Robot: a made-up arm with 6 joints.
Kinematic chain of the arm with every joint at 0, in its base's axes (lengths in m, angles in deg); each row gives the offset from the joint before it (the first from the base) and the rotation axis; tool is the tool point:
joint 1: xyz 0 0 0.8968 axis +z
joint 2: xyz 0.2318 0 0 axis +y
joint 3: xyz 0 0 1.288 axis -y
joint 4: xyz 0 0 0.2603 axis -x
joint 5: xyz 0.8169 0 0 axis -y
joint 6: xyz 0.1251 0 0 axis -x
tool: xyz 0 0 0
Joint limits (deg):
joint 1: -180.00..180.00
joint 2: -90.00..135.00
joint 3: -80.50..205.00
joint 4: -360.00..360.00
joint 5: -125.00..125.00
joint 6: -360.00..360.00
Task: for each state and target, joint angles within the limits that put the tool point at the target. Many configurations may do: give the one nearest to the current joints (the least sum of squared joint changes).
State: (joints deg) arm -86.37 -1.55 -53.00 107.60 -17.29 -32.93
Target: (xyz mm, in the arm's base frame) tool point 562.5 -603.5 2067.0
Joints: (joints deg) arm -45.25 -17.26 -36.74 108.39 -12.32 -32.93
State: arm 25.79 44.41 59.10 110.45 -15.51 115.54
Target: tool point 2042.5 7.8 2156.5
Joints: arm 1.20 43.92 47.58 109.47 -17.33 115.54
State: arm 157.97 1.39 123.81 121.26 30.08 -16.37
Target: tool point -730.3 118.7 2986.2
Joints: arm 166.48 27.51 109.10 121.56 31.25 -16.37
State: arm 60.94 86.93 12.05 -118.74 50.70 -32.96
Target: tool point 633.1 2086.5 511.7
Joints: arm 75.31 79.26 23.20 -117.78 48.84 -32.96
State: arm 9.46 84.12 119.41 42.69 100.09 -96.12
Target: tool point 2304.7 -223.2 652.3
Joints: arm -7.63 108.93 96.73 42.78 94.23 -96.12
